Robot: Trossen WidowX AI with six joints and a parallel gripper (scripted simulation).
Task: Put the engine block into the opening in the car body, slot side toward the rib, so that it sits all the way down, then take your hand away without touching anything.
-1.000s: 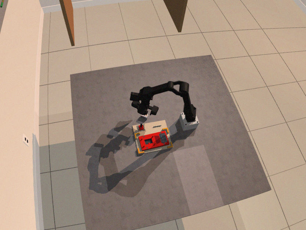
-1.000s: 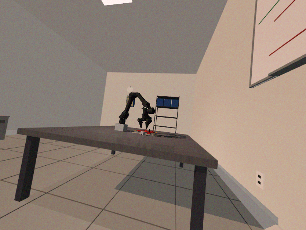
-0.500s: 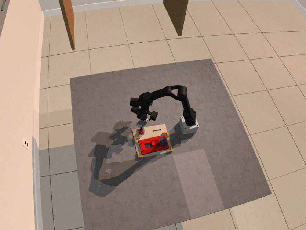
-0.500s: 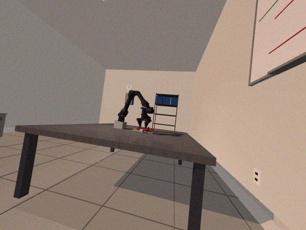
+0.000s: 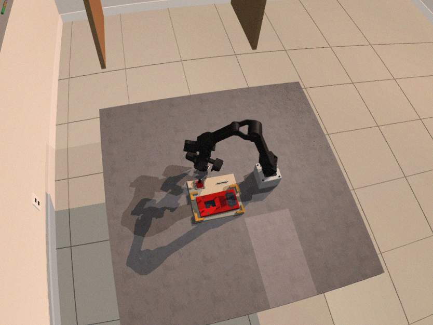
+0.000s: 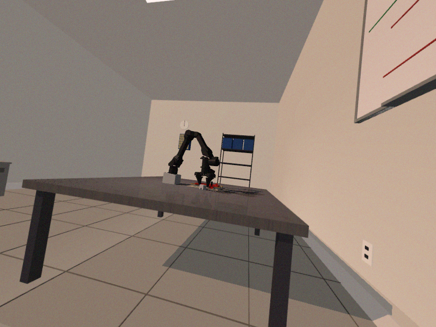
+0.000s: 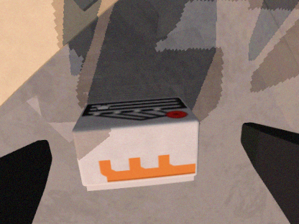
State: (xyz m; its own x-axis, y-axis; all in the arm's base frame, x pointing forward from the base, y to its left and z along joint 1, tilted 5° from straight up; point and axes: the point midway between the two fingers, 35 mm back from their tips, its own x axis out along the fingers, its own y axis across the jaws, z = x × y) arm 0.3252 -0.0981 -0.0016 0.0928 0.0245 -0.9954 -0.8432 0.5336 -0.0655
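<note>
Now: gripper tip 10 mm past the engine block and 10 mm above it. From my gripper tip the other things lie so: black stick (80 mm to the left, 40 mm ahead, 10 mm above).
</note>
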